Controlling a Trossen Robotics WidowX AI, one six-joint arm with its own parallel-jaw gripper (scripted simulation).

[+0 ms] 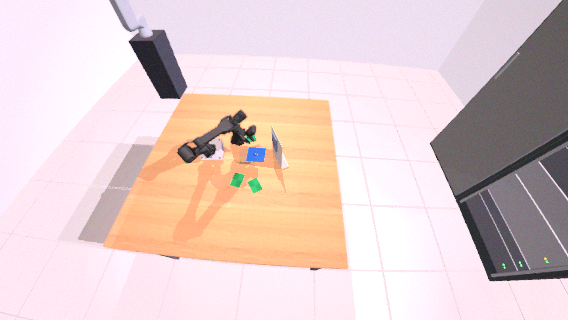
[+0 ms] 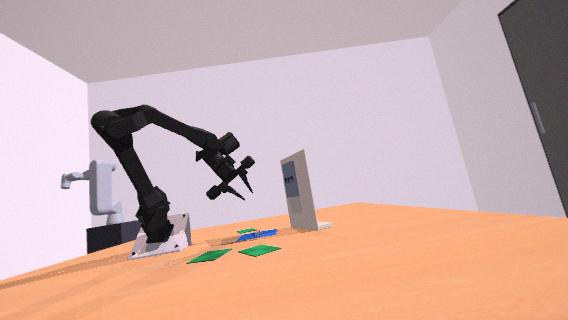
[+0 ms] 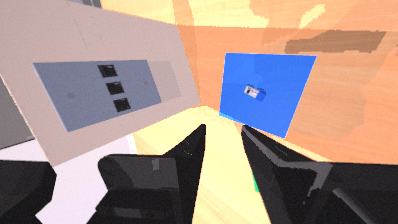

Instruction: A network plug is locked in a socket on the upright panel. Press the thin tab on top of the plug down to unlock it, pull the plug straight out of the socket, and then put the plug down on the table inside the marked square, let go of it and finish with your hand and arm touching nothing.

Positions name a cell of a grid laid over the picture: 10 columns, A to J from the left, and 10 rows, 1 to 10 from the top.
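Observation:
An upright panel is visible at (image 2: F7) and again at (image 3: C4). Image 3 also contains a blue marked square (image 3: H4). My gripper is at (image 2: E7) and at (image 3: F6).

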